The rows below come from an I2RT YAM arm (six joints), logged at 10 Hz.
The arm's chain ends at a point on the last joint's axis. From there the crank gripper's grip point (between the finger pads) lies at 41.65 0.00 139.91 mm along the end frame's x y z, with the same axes.
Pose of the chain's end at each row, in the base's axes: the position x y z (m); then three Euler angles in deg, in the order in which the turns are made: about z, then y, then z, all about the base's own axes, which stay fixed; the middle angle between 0 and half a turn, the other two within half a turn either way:
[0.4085 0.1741 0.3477 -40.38 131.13 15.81]
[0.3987 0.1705 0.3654 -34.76 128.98 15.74]
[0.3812 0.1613 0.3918 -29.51 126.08 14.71]
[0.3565 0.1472 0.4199 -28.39 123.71 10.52]
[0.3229 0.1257 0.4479 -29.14 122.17 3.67]
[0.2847 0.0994 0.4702 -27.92 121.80 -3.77]
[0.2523 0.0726 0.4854 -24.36 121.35 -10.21]
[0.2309 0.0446 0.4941 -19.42 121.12 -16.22]
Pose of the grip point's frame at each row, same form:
[0.4972 0.1712 0.2318 -40.38 131.13 15.81]
[0.4891 0.1713 0.2508 -34.76 128.98 15.74]
[0.4751 0.1647 0.2801 -29.51 126.08 14.71]
[0.4546 0.1453 0.3118 -28.39 123.71 10.52]
[0.4231 0.1118 0.3426 -29.14 122.17 3.67]
[0.3827 0.0734 0.3652 -27.92 121.80 -3.77]
[0.3474 0.0380 0.3802 -24.36 121.35 -10.21]
[0.3225 0.0035 0.3882 -19.42 121.12 -16.22]

